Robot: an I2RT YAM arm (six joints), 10 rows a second.
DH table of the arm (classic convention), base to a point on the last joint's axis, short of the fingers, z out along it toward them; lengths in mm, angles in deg. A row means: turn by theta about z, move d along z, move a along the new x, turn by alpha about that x. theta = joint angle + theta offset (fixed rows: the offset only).
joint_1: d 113.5; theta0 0; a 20; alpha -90
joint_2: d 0; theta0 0; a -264; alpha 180
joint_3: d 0; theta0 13.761; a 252.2; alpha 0
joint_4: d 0; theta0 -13.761; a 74; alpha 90
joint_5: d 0; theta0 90; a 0; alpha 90
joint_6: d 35.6; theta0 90; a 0; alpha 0
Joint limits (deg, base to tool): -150..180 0..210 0..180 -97..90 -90..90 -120..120
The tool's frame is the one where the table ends.
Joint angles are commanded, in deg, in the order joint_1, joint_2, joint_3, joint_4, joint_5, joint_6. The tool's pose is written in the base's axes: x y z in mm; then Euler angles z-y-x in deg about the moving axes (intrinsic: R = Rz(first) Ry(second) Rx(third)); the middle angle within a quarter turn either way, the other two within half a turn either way. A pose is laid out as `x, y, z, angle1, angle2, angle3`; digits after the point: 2 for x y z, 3 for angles.
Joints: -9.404 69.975 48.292 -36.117 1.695 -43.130
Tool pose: 234.42, -39.89, 234.05, -142.002, 21.826, -155.662
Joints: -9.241 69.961 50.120 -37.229 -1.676 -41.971
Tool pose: 236.94, -37.50, 242.83, -141.781, 24.872, -157.630
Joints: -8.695 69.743 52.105 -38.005 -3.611 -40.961
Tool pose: 239.59, -34.37, 253.70, -141.224, 27.404, -158.131
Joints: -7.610 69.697 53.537 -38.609 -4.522 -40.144
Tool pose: 241.76, -29.47, 261.11, -140.407, 28.849, -158.383
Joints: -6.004 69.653 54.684 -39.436 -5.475 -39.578
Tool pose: 243.06, -22.15, 266.72, -139.001, 29.871, -158.980
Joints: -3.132 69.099 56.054 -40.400 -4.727 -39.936
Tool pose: 243.00, -10.36, 275.34, -135.544, 29.945, -157.502
